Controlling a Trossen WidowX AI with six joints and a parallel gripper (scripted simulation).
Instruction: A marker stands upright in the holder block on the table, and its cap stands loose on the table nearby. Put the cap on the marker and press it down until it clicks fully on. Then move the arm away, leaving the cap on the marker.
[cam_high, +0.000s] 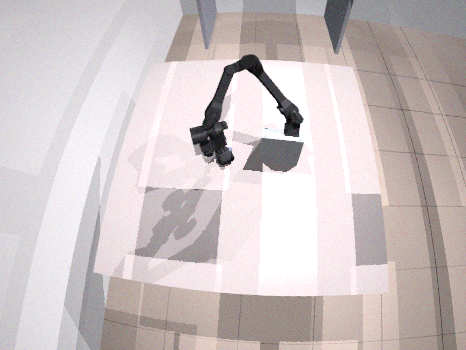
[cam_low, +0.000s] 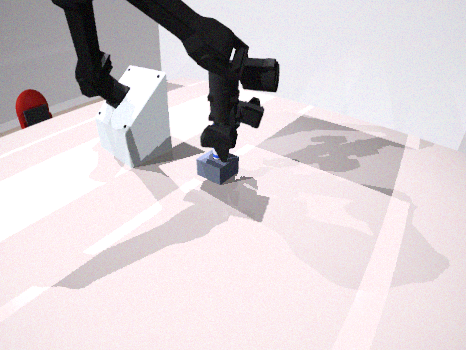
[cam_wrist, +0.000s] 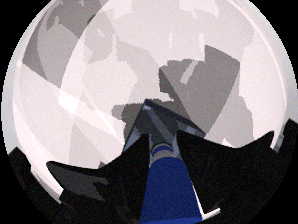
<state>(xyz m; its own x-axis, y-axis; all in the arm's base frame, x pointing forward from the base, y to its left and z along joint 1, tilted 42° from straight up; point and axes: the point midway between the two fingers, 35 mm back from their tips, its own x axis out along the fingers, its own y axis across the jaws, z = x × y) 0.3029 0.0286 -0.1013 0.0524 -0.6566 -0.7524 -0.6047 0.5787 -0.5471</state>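
The blue cap is 10 mm behind my gripper tip, 10 mm to the right of it and 50 mm above it.
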